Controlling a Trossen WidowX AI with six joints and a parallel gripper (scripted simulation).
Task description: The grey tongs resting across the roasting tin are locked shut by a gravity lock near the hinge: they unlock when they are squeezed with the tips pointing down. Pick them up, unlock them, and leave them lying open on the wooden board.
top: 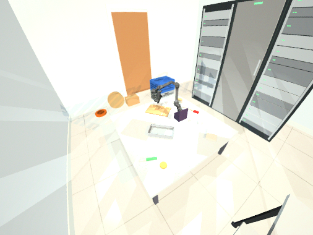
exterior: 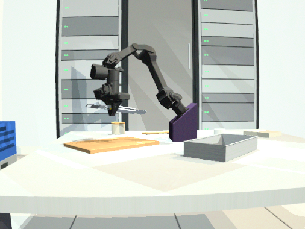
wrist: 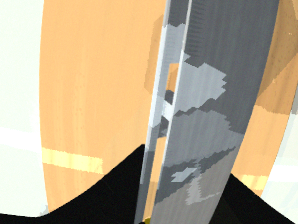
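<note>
The wooden board lies 12 cm below my gripper tip. The rest, counted from my gripper tip: roasting tin 29 cm ahead, 40 cm to the left, 10 cm below; then jar 44 cm behind, 6 cm to the left, 10 cm below.
</note>
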